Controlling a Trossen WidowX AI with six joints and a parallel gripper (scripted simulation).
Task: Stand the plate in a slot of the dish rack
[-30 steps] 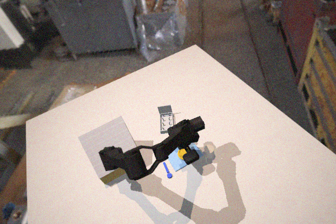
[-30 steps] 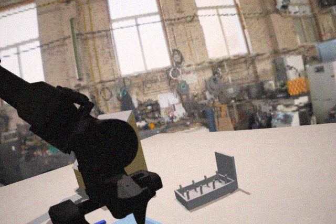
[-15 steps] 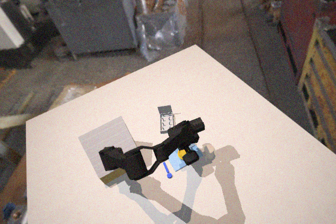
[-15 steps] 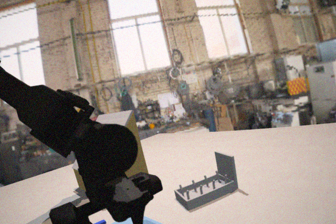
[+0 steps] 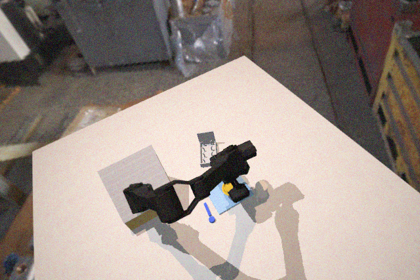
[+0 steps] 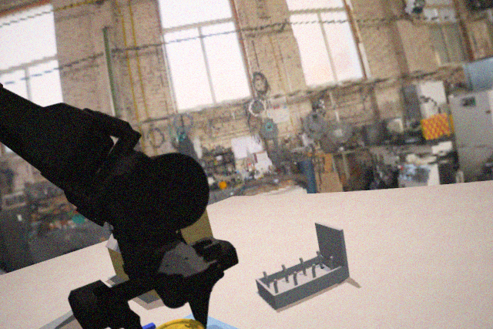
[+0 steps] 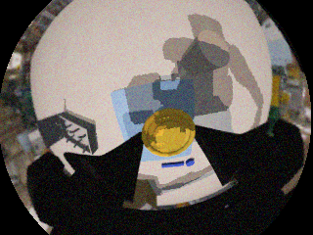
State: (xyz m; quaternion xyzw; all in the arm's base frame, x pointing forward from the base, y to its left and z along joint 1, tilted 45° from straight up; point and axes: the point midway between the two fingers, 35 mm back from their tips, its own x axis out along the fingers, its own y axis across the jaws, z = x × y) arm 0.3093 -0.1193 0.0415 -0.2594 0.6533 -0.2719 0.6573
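Now: gripper tip 3 cm above the light blue mat, 1 cm to the right of it and 1 cm past it. Round my gripper tip: cup (9 cm ahead, 6 cm to the right); then yellow plate (1 cm above); then blue spoon (11 cm behind, 3 cm to the right, 2 cm below).
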